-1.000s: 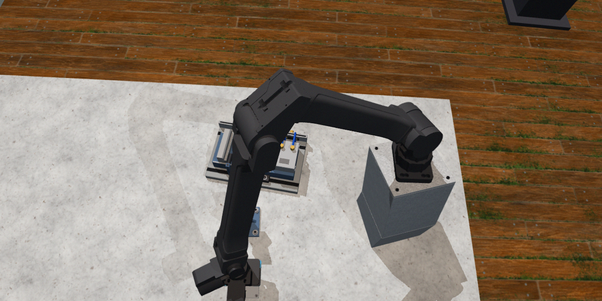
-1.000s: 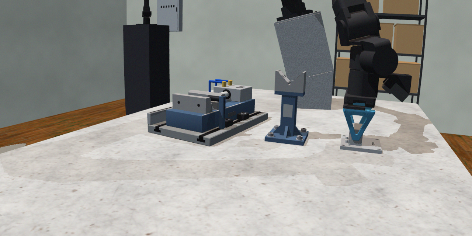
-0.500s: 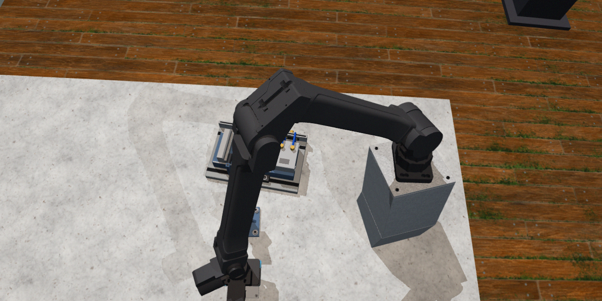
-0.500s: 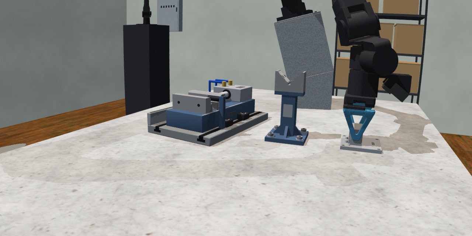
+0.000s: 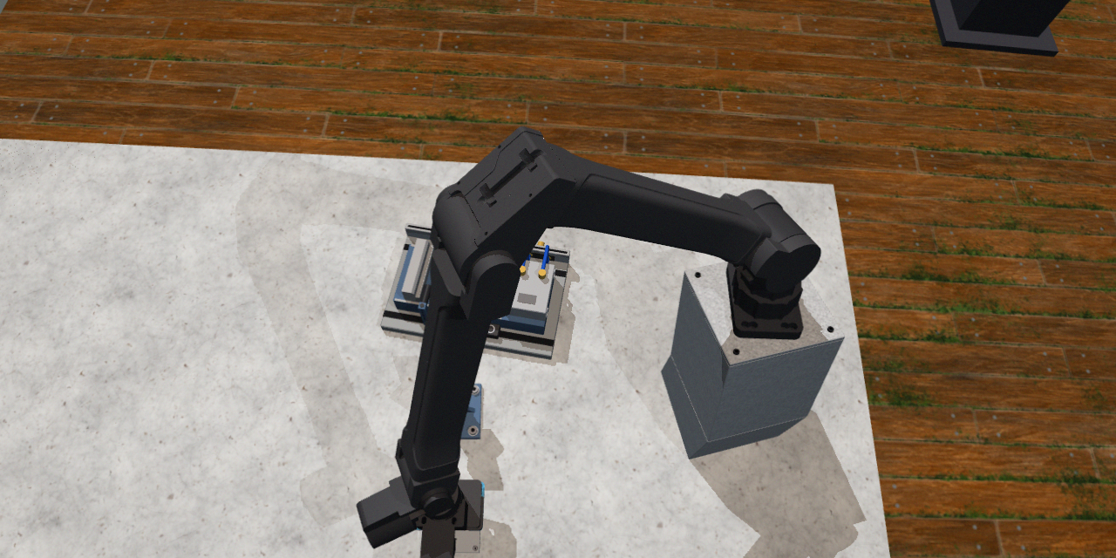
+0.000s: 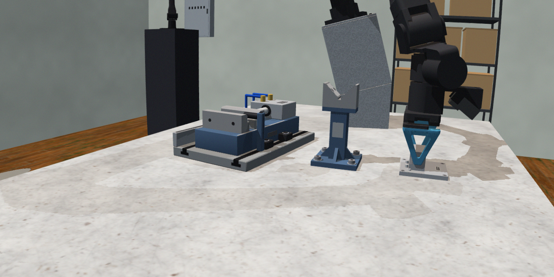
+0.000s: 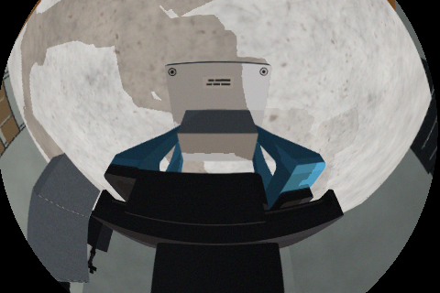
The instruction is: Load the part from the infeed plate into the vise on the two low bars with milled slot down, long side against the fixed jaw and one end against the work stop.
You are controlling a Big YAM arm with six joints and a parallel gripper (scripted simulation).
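Now: hand 1 cm to the right of the infeed plate and 2 cm above it. From my hand the other things lie so: V-block post (2 cm ahead, 16 cm to the right, 3 cm above); grey part (1 cm to the right); blue work-stop post (8 cm ahead, 30 cm to the right, 3 cm above).
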